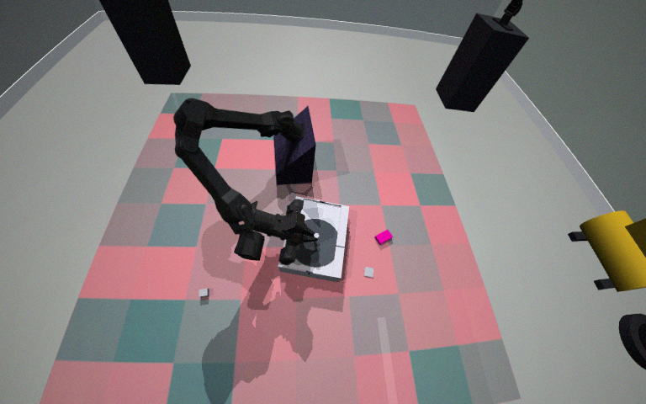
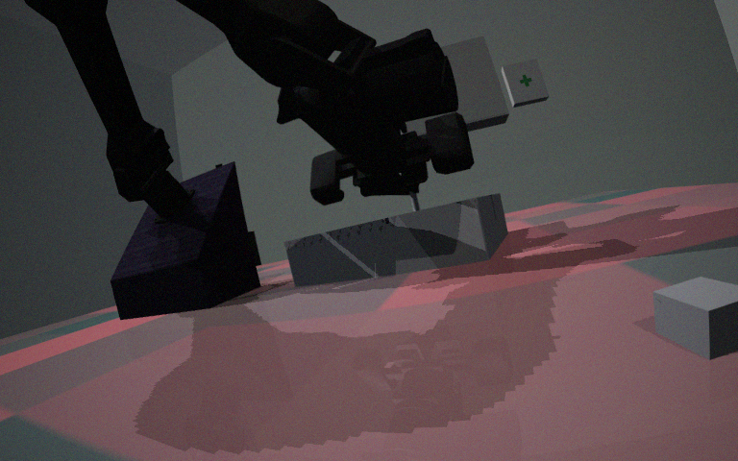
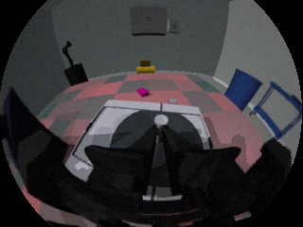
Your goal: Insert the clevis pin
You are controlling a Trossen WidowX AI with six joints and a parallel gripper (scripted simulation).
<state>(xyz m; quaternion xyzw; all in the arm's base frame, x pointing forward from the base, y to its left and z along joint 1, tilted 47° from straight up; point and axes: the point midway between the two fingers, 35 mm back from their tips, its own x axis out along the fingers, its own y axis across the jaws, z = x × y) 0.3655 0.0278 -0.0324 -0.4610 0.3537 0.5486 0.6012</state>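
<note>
Now: gripper tip 10 mm above the steel clevis pin. Round my gripper tip: dark aluminium disc (30 mm below); grey cube (150 mm ahead, 330 mm to the right, 80 mm below); steel tray (30 mm behind, 40 mm below).
</note>
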